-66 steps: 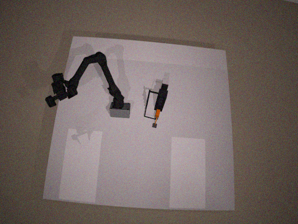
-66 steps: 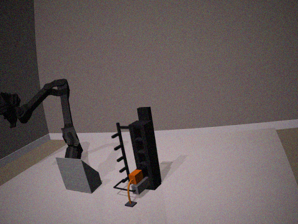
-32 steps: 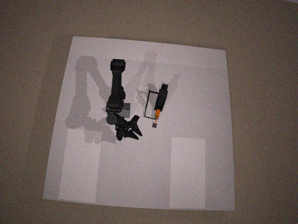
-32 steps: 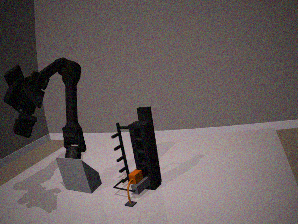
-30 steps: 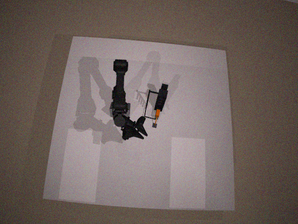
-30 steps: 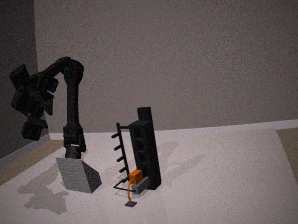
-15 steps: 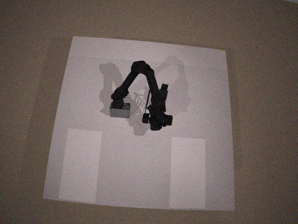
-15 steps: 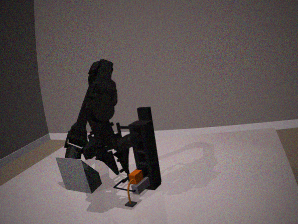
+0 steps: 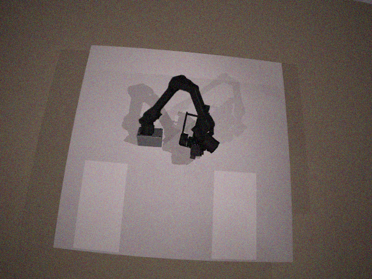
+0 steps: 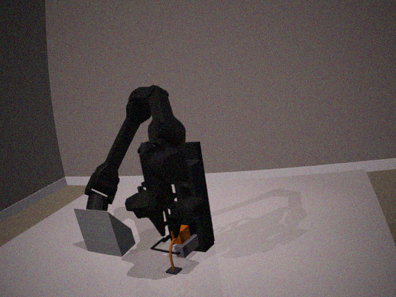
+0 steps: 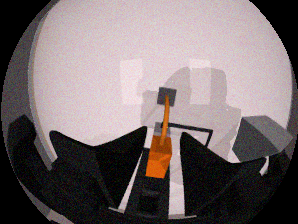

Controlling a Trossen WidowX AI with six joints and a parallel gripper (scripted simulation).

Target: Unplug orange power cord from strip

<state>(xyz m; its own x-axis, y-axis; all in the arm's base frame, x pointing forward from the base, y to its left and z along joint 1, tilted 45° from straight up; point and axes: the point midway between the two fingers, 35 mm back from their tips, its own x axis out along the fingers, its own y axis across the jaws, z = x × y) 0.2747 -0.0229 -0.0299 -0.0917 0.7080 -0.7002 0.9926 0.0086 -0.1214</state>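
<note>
Right now the orange plug is 70 mm to the left of my gripper tip and 10 mm below it.
</note>
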